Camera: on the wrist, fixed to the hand. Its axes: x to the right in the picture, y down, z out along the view.
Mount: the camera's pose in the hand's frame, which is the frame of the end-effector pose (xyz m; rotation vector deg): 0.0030 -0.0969 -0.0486 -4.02 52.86 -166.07
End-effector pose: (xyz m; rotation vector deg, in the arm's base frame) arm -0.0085 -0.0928 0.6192 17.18 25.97 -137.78
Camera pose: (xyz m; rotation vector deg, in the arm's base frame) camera -0.0691 -0.0056 0.5974 -13.20 -28.30 38.11
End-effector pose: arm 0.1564 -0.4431 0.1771 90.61 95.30 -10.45
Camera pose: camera 0.0491 -0.4309 0.1669 91.89 -118.69 29.27
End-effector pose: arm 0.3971 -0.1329 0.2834 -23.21 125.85 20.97
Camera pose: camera 0.4010 -0.2402 0.2984 151.25 -2.48 71.78
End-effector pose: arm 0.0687 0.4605 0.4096 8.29 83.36 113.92
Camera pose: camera 0.0871 0.4386 0.3050 -102.71 21.86 -33.21
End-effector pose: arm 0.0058 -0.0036 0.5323 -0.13 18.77 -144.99
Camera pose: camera -0.0537 0.0836 0.5076 -19.24 -13.53 37.72
